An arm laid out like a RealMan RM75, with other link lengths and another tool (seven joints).
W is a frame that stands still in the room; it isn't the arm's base.
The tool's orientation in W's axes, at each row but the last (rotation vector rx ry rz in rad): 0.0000, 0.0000, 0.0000; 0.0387, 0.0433, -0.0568; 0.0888, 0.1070, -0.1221; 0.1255, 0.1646, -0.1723; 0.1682, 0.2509, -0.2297; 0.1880, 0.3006, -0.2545; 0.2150, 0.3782, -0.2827; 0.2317, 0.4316, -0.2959
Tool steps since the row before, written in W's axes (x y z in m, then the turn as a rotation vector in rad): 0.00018, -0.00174, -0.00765, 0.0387, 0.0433, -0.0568; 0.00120, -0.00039, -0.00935, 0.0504, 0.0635, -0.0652; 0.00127, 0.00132, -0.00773, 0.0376, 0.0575, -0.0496; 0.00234, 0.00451, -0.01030, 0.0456, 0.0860, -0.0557; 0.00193, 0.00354, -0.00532, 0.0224, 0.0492, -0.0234; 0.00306, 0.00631, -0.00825, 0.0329, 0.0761, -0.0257; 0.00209, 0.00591, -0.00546, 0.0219, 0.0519, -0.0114; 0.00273, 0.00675, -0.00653, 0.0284, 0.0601, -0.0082
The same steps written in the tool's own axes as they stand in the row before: 0.00018, -0.00174, -0.00765, 0.0387, 0.0433, -0.0568; 0.00163, -0.00067, -0.00927, 0.0496, 0.0638, -0.0655; 0.00196, 0.00083, -0.00765, 0.0359, 0.0575, -0.0508; 0.00334, 0.00370, -0.01035, 0.0402, 0.0862, -0.0595; 0.00250, 0.00315, -0.00533, 0.0173, 0.0495, -0.0268; 0.00404, 0.00565, -0.00831, 0.0218, 0.0777, -0.0320; 0.00264, 0.00536, -0.00578, 0.0120, 0.0537, -0.0165; 0.00369, 0.00616, -0.00664, 0.0143, 0.0640, -0.0135
